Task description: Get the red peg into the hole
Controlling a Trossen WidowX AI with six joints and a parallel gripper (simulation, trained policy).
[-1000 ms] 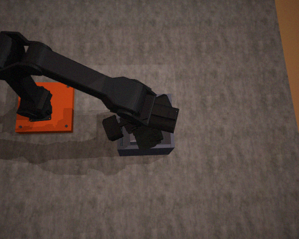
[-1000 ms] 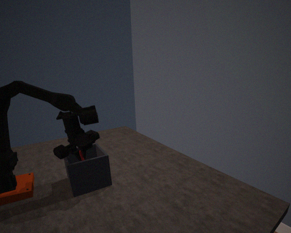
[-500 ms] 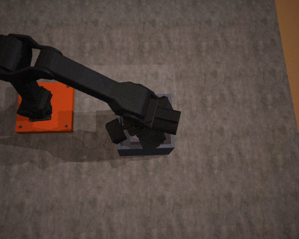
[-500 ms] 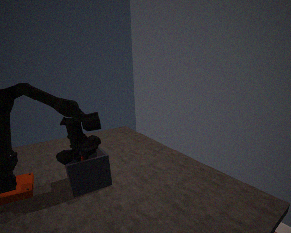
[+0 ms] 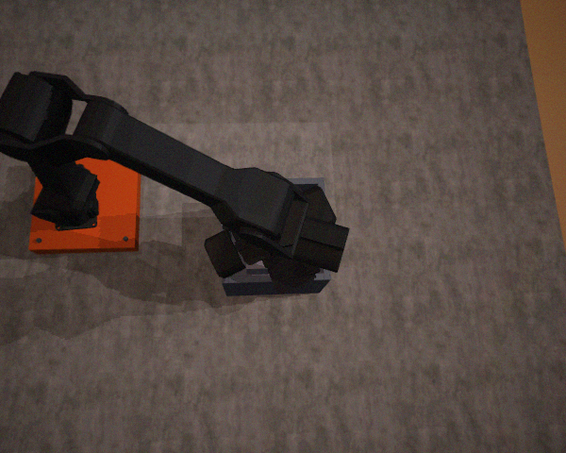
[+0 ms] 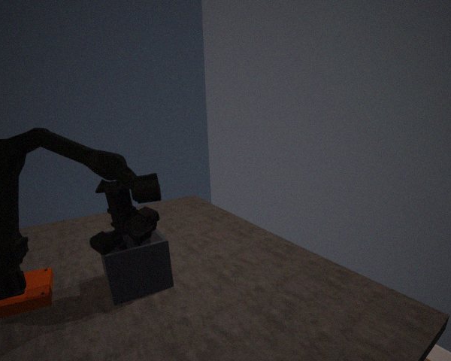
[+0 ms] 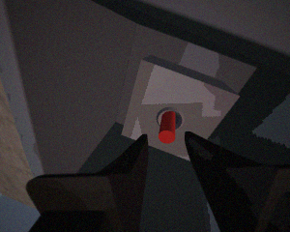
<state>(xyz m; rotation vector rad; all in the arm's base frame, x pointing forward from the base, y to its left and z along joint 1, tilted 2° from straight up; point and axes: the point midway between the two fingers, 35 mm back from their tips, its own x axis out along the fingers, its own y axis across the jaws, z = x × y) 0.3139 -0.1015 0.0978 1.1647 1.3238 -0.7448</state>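
My gripper tip is now 40 mm above the red peg. The rest, counted from my gripper tip: plate: 40 mm below.
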